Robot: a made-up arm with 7 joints. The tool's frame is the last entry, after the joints.
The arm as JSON. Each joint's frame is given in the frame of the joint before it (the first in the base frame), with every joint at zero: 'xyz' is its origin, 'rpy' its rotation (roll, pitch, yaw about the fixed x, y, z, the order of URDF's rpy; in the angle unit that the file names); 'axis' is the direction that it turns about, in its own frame. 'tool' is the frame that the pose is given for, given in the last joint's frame.
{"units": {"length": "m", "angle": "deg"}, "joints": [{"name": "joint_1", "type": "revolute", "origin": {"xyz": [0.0, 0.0, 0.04], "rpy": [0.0, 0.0, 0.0]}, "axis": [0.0, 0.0, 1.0]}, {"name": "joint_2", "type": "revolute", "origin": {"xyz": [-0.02, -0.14, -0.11], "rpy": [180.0, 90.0, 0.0]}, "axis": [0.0, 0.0, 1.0]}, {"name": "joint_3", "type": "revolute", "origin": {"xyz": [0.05, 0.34, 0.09], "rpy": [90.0, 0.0, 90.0]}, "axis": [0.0, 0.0, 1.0]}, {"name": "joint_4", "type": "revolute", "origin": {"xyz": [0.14, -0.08, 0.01], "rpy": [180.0, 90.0, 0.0]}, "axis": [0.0, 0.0, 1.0]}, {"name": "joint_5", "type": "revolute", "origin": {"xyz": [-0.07, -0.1, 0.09], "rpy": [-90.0, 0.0, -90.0]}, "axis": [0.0, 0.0, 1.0]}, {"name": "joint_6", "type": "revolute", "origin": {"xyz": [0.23, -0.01, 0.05], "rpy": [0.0, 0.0, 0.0]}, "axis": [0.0, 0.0, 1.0]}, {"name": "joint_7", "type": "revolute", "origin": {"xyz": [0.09, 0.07, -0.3], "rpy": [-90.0, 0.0, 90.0]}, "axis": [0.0, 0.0, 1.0]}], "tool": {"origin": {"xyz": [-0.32, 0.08, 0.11], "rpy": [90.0, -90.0, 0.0]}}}
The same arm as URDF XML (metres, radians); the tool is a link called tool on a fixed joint. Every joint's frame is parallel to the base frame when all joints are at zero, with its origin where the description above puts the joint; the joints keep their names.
<robot name="arm">
  <link name="base"/>
  <link name="link1"/>
  <link name="link2"/>
  <link name="link3"/>
  <link name="link4"/>
  <link name="link5"/>
  <link name="link6"/>
  <link name="link7"/>
  <link name="tool"/>
  <joint name="joint_1" type="continuous">
    <parent link="base"/>
    <child link="link1"/>
    <origin xyz="0 0 0.04" rpy="0 0 0"/>
    <axis xyz="0 0 1"/>
  </joint>
  <joint name="joint_2" type="continuous">
    <parent link="link1"/>
    <child link="link2"/>
    <origin xyz="-0.02 -0.14 -0.11" rpy="0 0 0"/>
    <axis xyz="-1 0 0"/>
  </joint>
  <joint name="joint_3" type="continuous">
    <parent link="link2"/>
    <child link="link3"/>
    <origin xyz="-0.09 -0.34 -0.05" rpy="0 0 0"/>
    <axis xyz="0 0 -1"/>
  </joint>
  <joint name="joint_4" type="continuous">
    <parent link="link3"/>
    <child link="link4"/>
    <origin xyz="0.08 -0.14 -0.01" rpy="0 0 0"/>
    <axis xyz="0 1 0"/>
  </joint>
  <joint name="joint_5" type="continuous">
    <parent link="link4"/>
    <child link="link5"/>
    <origin xyz="-0.1 0.09 -0.07" rpy="0 0 0"/>
    <axis xyz="0 0 1"/>
  </joint>
  <joint name="joint_6" type="continuous">
    <parent link="link5"/>
    <child link="link6"/>
    <origin xyz="-0.23 0.01 0.05" rpy="0 0 0"/>
    <axis xyz="0 0 1"/>
  </joint>
  <joint name="joint_7" type="continuous">
    <parent link="link6"/>
    <child link="link7"/>
    <origin xyz="-0.09 -0.07 -0.3" rpy="0 0 0"/>
    <axis xyz="1 0 0"/>
  </joint>
  <joint name="tool_joint" type="fixed">
    <parent link="link7"/>
    <child link="tool"/>
    <origin xyz="0.11 0.32 -0.08" rpy="0 0 0"/>
  </joint>
</robot>

